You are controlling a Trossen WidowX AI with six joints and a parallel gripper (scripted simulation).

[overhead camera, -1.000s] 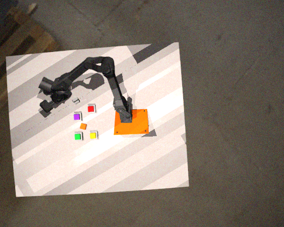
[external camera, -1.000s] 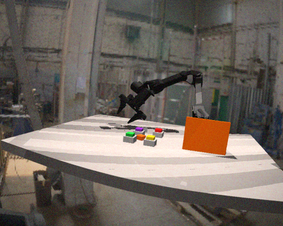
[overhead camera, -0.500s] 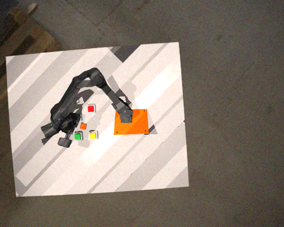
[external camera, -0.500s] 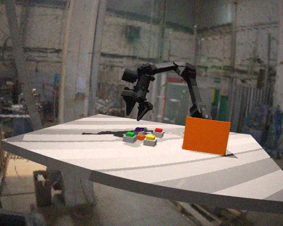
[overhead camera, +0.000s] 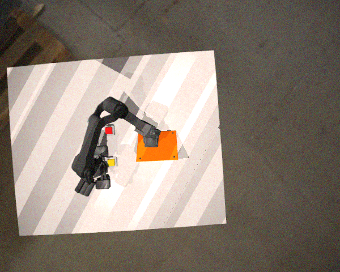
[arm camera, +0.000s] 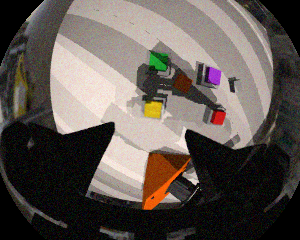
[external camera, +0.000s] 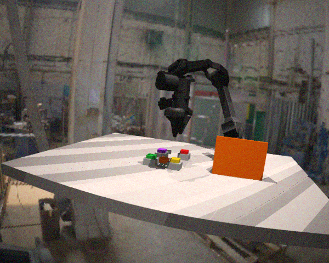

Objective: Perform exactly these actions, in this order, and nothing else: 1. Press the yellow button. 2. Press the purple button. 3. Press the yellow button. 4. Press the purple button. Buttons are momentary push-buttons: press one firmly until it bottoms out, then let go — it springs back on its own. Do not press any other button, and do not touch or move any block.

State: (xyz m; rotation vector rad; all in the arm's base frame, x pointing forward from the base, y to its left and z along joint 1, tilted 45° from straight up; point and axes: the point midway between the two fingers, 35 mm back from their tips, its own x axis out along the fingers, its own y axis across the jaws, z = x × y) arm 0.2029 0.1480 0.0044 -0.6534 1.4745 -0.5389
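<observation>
The yellow button lies 9 cm below my gripper tip. The rest, counted from my gripper tip: green button (9 cm ahead, 9 cm below); then purple button (10 cm ahead, 12 cm to the right, 9 cm below); then small orange block (6 cm ahead, 6 cm to the right, 12 cm below).
</observation>
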